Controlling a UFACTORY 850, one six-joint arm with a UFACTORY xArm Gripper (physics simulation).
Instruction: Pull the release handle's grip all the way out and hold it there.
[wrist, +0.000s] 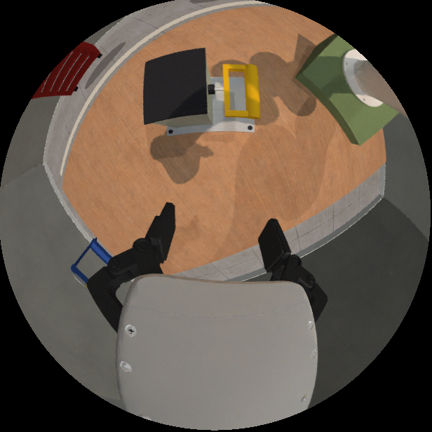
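Note:
The release handle's yellow grip (253, 92) is a rectangular frame at the upper middle of the wrist view. A short light rod with a black collar (211, 89) joins it to the right side of a housing (176, 87) with a black top and cream sides. The housing stands on a light grey base plate (212, 126) with dark bolts. The grip stands close beside the housing, over the plate's right part. My gripper (221, 222) is wide open and empty, lower in the view than the grip and apart from it.
The device stands on a wooden table top (200, 200). A green block (327, 75) carrying a white robot base (352, 80) is at the upper right. A red slatted cabinet (70, 72) is beyond the table at the upper left. A blue frame (101, 250) is at the lower left.

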